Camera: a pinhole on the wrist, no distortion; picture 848 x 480 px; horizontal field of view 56.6 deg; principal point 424.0 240.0 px. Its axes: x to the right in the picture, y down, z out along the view. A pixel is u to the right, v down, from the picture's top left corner.
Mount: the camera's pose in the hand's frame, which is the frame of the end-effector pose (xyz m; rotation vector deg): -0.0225 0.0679 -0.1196 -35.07 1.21 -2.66
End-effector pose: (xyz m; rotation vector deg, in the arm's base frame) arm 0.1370 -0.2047 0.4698 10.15 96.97 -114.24
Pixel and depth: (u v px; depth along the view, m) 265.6 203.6 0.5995
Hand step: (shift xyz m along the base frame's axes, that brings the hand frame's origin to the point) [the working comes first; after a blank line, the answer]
In the camera's frame: -0.1206 -0.0277 0.5995

0.3753 -0.3670 -0.2151
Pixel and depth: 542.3 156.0 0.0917
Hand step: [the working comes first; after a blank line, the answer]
In the camera's frame: 0.0138 -0.0098 0.0917

0.0478 0.0289 -0.1046
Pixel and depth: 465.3 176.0 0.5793
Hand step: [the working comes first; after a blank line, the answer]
In the camera's frame: 0.0304 -0.0471 0.5793

0.2295 -0.4022 -0.2479
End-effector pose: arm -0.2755 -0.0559 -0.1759 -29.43 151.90 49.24
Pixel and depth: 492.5 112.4 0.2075
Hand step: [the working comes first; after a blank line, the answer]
In the camera's frame: 0.0181 -0.0336 0.2075

-0.0560 0.1619 0.0250
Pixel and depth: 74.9 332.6 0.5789
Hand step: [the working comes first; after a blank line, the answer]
In the camera's frame: -0.2566 0.0681 0.5789

0.0858 0.6085 0.0894
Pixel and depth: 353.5 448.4 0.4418
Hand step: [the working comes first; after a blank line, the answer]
In the camera's frame: -0.0396 0.1169 0.4418

-0.1084 0.4336 0.0906
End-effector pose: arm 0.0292 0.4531 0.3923 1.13 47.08 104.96
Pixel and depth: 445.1 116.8 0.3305
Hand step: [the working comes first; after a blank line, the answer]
In the camera's frame: 0.0089 -0.0517 0.3305

-0.1052 0.0509 0.2551
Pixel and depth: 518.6 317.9 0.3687
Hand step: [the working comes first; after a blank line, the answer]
In the camera's frame: 0.0443 0.0365 0.3687

-0.2054 0.0568 0.2757
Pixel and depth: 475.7 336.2 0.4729
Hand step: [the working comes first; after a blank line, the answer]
In the camera's frame: 0.0310 0.0578 0.4729

-0.2375 0.0732 0.3767
